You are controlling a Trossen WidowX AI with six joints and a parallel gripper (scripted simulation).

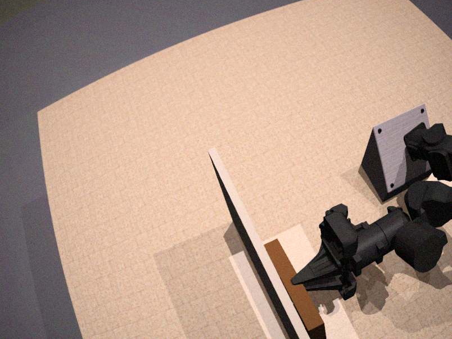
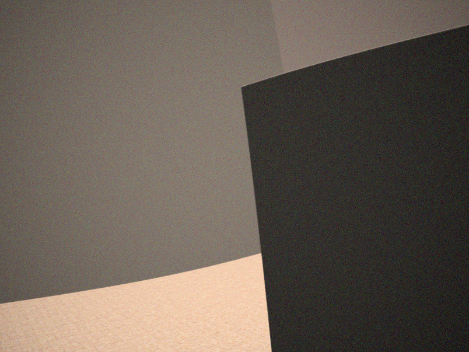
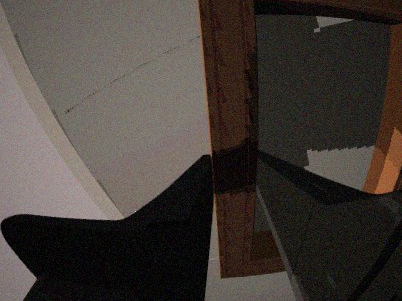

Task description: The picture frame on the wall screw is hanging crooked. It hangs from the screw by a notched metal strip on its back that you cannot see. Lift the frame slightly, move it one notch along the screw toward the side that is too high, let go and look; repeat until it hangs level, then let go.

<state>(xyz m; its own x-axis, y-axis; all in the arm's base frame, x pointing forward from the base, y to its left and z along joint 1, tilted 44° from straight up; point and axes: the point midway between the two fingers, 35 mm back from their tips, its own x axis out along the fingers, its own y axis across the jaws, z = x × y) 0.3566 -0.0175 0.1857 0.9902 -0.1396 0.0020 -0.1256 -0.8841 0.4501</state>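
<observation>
Now: gripper tip 1 cm short of the brown wooden picture frame, 2 cm to the right of it and 5 cm above it. Round my gripper tip: wall panel 2 cm ahead, 2 cm to the left, 6 cm below.
</observation>
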